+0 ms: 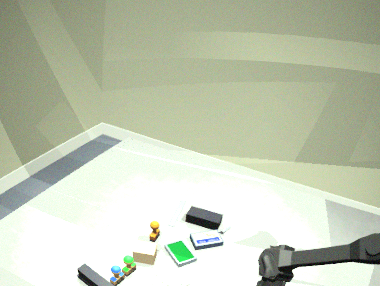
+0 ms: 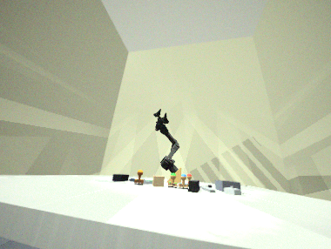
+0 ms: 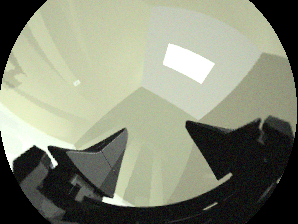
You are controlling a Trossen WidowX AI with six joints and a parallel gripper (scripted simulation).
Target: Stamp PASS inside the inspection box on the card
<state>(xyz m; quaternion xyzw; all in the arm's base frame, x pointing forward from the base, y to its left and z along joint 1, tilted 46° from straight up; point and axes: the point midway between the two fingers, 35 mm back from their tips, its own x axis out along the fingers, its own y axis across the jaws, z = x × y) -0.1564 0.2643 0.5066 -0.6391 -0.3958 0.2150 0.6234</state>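
Right now the green-knob stamp is 620 mm below my gripper tip, 470 mm ahead of it and 200 mm to the left of it. The rest, counted from my gripper tip: black block 630 mm below, 390 mm ahead, 120 mm to the right; then green ink pad 640 mm below, 390 mm ahead, 60 mm to the left; then tan box 620 mm below, 470 mm ahead, 120 mm to the left.
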